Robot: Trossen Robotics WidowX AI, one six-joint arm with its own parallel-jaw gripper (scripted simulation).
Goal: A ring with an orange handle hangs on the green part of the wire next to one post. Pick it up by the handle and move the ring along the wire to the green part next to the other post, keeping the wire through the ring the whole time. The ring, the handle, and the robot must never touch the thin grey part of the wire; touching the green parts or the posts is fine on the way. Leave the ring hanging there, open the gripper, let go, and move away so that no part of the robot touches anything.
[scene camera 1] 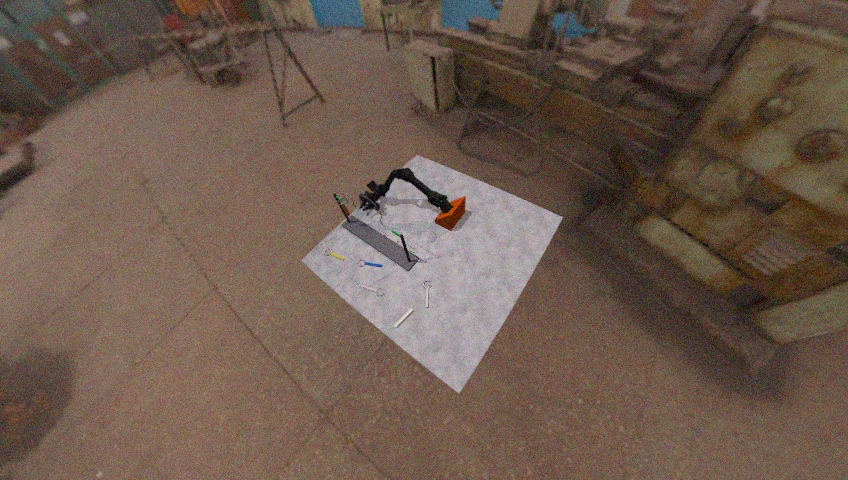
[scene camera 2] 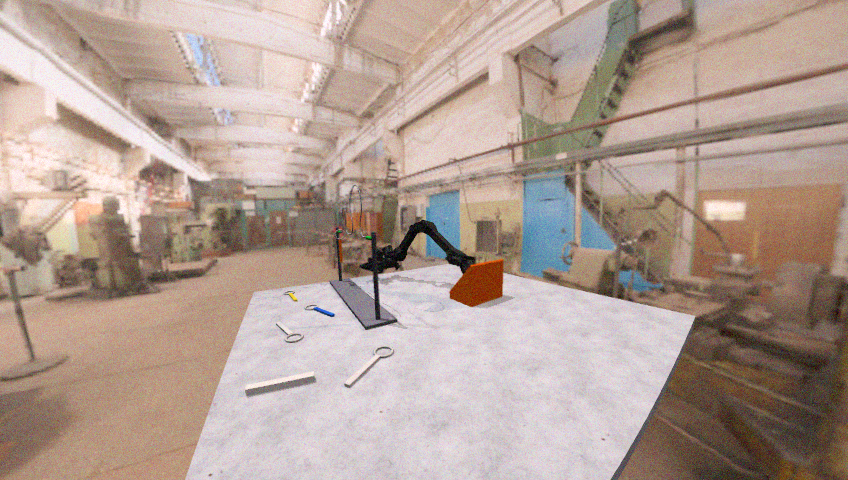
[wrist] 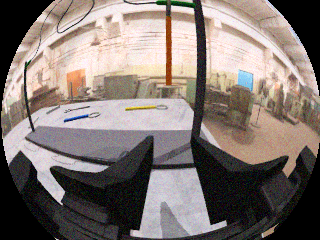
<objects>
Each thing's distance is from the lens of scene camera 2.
white bar [scene camera 2: 286, 382]: 61 cm
</objects>
